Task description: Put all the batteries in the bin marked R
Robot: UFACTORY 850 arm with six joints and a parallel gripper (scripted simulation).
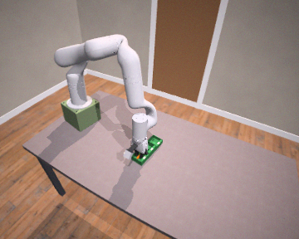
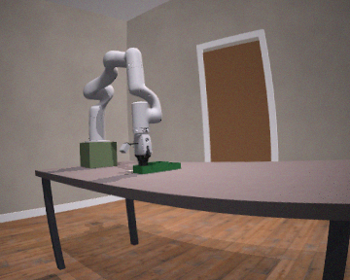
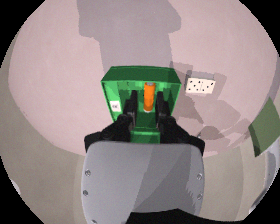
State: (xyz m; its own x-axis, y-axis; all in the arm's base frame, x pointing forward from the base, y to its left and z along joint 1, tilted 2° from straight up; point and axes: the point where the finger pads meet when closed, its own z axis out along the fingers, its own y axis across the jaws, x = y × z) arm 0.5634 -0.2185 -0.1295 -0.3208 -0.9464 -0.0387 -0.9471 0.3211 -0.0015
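My hand is 20 mm above the orange battery. From my hand the other things lie so: grey piece (110 mm behind, 210 mm to the left, 30 mm below); then green three-compartment bin (30 mm ahead, 80 mm to the left, 20 mm below); then pale block (80 mm behind, 30 mm below).
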